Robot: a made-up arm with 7 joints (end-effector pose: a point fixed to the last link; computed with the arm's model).
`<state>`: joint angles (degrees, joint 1 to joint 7).
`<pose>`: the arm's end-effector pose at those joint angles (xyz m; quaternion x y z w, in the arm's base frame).
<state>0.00 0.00 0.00 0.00 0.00 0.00 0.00</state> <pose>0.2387 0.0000 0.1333 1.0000 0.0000 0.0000 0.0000</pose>
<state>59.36 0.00 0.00 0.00 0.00 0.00 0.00</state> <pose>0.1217 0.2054 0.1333 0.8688 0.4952 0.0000 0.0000</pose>
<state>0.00 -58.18 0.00 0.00 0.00 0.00 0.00</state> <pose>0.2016 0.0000 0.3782 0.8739 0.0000 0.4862 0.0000</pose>
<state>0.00 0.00 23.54 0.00 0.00 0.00 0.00</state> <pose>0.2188 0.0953 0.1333 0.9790 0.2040 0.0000 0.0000</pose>
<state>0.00 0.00 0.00 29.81 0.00 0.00 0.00</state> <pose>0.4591 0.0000 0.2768 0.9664 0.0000 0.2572 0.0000</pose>
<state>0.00 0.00 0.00 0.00 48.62 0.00 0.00</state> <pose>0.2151 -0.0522 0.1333 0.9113 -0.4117 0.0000 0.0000</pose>
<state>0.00 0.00 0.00 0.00 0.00 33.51 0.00</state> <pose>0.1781 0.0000 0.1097 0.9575 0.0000 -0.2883 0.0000</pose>
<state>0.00 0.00 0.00 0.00 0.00 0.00 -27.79</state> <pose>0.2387 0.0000 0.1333 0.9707 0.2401 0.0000 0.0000</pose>
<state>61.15 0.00 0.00 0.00 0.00 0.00 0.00</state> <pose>0.1152 0.2091 0.1333 0.8610 0.5087 0.0000 0.0000</pose>
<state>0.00 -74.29 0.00 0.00 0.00 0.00 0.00</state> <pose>0.1504 0.0000 0.4281 0.7971 0.0000 0.6038 0.0000</pose>
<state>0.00 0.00 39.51 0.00 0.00 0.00 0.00</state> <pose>0.1842 0.1519 0.1333 0.9411 0.3380 0.0000 0.0000</pose>
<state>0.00 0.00 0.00 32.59 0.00 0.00 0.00</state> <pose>0.4753 0.0000 0.2956 0.9598 0.0000 0.2806 0.0000</pose>
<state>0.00 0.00 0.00 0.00 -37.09 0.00 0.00</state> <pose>0.2246 0.0420 0.1333 0.9481 0.3180 0.0000 0.0000</pose>
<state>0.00 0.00 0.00 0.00 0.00 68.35 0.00</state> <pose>0.1121 0.0000 0.1247 0.8273 0.0000 -0.5617 0.0000</pose>
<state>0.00 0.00 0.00 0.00 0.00 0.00 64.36</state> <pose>0.2387 0.0000 0.1333 0.8464 -0.5326 0.0000 0.0000</pose>
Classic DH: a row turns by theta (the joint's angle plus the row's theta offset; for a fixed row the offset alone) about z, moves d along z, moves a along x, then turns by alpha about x. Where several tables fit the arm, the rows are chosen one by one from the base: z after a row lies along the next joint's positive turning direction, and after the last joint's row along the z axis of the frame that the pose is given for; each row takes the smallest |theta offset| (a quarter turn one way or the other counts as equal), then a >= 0, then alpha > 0; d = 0 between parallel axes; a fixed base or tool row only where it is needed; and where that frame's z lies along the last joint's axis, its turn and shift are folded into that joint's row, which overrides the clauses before.
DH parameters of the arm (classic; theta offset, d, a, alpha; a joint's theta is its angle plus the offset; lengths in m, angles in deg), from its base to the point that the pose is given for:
joint 1: 0 0.2224 0 -90
joint 2: 0 0 0 90
joint 3: 0 0.3967 0.0793 90
joint 4: 0 0 0.0898 90
joint 5: 0 0.3969 0 90
joint 6: 0 0 0.0696 -90
joint 7: 0 0.0889 0 0

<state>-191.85 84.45 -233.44 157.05 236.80 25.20 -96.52</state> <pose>-0.8884 0.0293 0.4483 0.5895 -0.4575 -0.4712 0.4703</pose>
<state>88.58 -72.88 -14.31 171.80 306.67 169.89 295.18</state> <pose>0.0700 -0.6710 0.4983 -0.6264 -0.5356 -0.4326 0.3656</pose>
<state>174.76 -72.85 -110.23 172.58 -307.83 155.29 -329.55</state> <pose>0.7053 0.0532 0.4808 -0.5745 -0.4269 0.3915 0.5783</pose>
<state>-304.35 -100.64 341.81 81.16 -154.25 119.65 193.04</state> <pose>-0.1674 -0.6127 0.5940 0.6893 0.5772 -0.3640 0.2431</pose>
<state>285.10 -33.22 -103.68 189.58 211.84 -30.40 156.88</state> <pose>-0.1249 0.3912 0.9445 -0.1522 -0.1957 0.1229 0.9610</pose>
